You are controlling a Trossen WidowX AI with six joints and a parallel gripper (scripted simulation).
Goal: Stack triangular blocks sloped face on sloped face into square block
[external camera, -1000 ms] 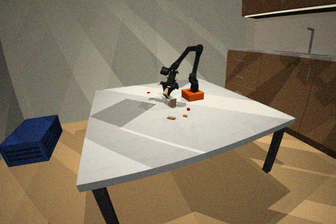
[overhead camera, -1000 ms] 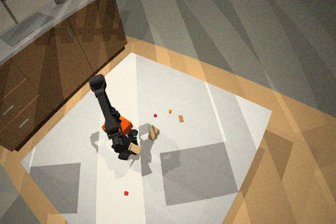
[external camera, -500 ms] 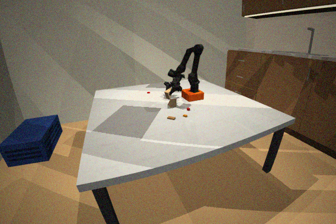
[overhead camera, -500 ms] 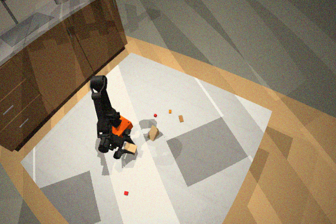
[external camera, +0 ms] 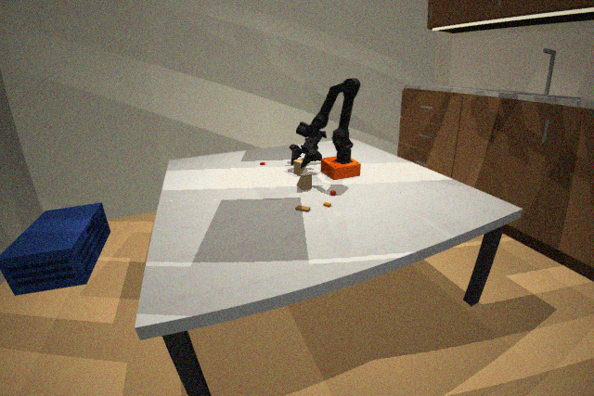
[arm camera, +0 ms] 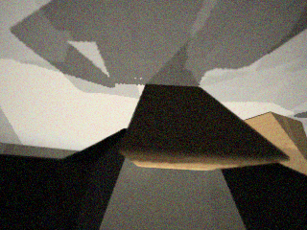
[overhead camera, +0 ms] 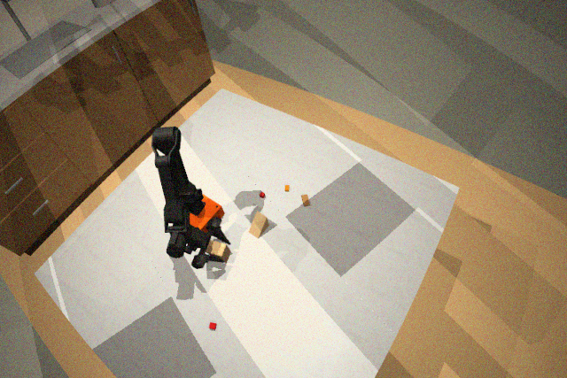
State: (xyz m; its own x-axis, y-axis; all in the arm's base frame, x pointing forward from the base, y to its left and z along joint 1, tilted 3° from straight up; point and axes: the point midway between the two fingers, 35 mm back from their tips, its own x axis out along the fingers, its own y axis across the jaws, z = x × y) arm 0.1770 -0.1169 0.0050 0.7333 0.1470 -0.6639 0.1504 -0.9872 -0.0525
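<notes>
Now: gripper tip 2 cm past the triangular block and 1 cm below it. Also, from my gripper tip: flat tan piece: 32 cm to the left, 17 cm ahead, 4 cm below; orange cube: 35 cm to the left, 8 cm ahead, 4 cm below.
</notes>
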